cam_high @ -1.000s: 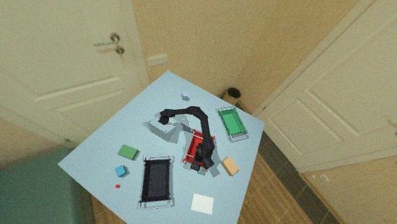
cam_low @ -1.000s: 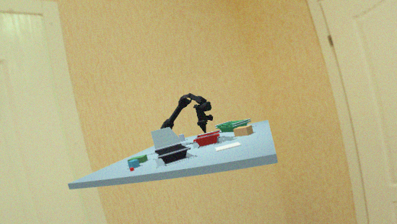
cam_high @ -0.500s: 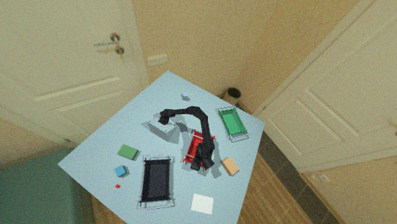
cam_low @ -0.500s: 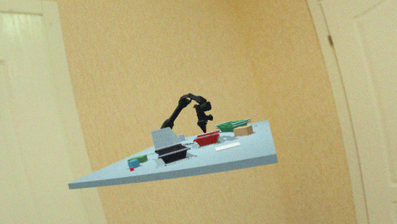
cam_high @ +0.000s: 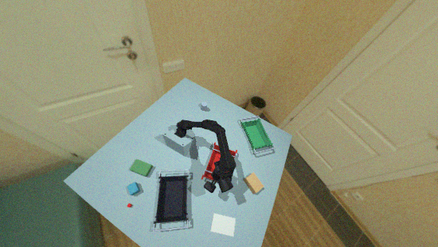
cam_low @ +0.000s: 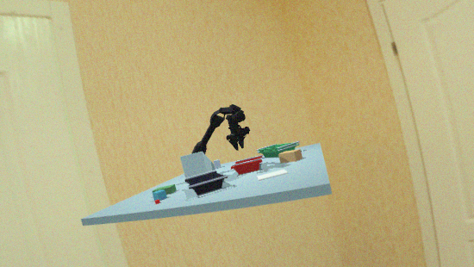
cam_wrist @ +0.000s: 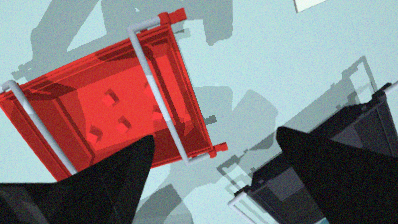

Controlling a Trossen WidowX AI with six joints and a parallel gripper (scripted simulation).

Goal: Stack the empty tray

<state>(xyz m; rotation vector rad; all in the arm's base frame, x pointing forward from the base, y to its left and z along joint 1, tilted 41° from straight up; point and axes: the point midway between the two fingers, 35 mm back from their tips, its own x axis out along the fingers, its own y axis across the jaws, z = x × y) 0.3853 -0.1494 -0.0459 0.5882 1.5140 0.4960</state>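
Right now the black tray is 21 cm to the right of my gripper tip, 17 cm behind it and 11 cm below it. Round my gripper tip: green block: 48 cm behind, 18 cm to the right, 13 cm below; then white plate: 19 cm ahead, 18 cm to the right, 15 cm below; then tan block: 27 cm ahead, 15 cm to the left, 12 cm below.
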